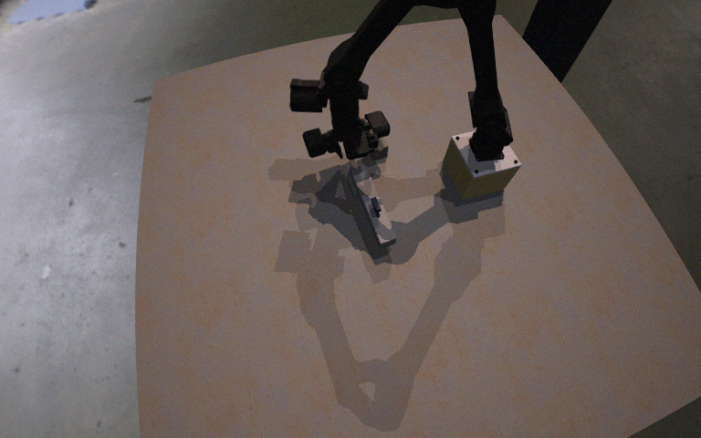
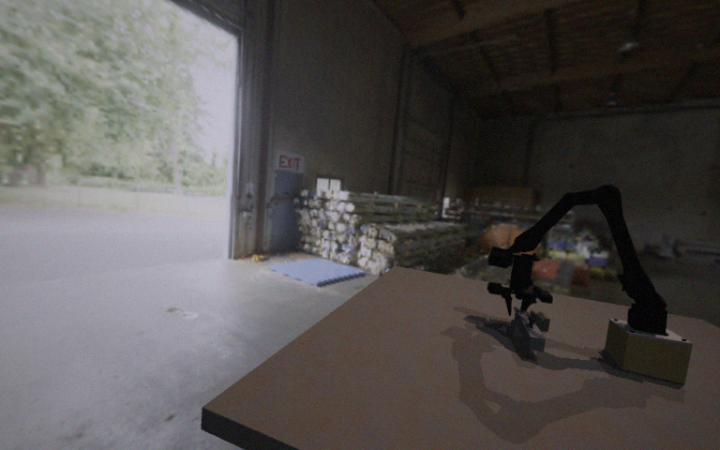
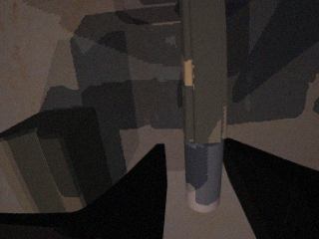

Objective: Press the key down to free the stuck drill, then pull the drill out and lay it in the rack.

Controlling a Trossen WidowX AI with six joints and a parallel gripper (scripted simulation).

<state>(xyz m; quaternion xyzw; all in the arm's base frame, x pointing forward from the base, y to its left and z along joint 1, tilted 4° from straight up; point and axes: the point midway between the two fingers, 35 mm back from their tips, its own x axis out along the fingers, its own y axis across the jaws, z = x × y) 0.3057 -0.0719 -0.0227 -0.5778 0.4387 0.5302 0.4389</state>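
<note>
My gripper tip is 5 cm to the right of the drill, 3 cm below it and 1 cm past it. The rest, counted from my gripper tip: grey fixture block 15 cm to the left, 4 cm behind, 2 cm above; dark key 17 cm to the left, 4 cm behind, 3 cm above.
</note>
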